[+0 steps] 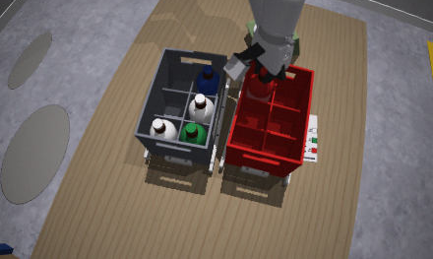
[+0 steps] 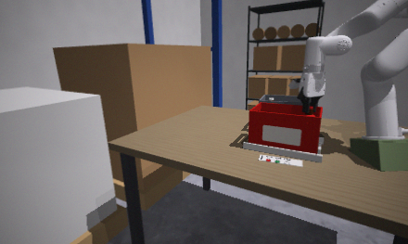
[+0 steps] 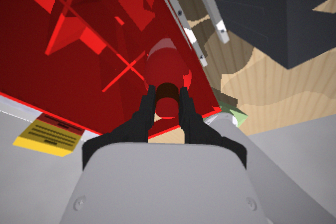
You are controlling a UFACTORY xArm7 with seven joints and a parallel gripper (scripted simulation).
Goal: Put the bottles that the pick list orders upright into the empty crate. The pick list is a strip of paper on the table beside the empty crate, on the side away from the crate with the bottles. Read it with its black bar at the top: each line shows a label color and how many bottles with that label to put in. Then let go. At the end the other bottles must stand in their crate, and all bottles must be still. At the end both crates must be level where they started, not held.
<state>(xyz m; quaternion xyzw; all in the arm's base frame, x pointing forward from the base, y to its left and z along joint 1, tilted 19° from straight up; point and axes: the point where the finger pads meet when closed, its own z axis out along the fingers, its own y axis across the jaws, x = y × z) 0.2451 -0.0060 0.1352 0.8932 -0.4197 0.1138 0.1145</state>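
The red-label bottle is 70 mm below my hand. Also, from my hand: red crate 90 mm below, 90 mm ahead, 30 mm to the left; then blue-label bottle 150 mm to the right, 90 mm below, 10 mm behind; then grey crate 210 mm to the right, 90 mm below, 80 mm ahead.
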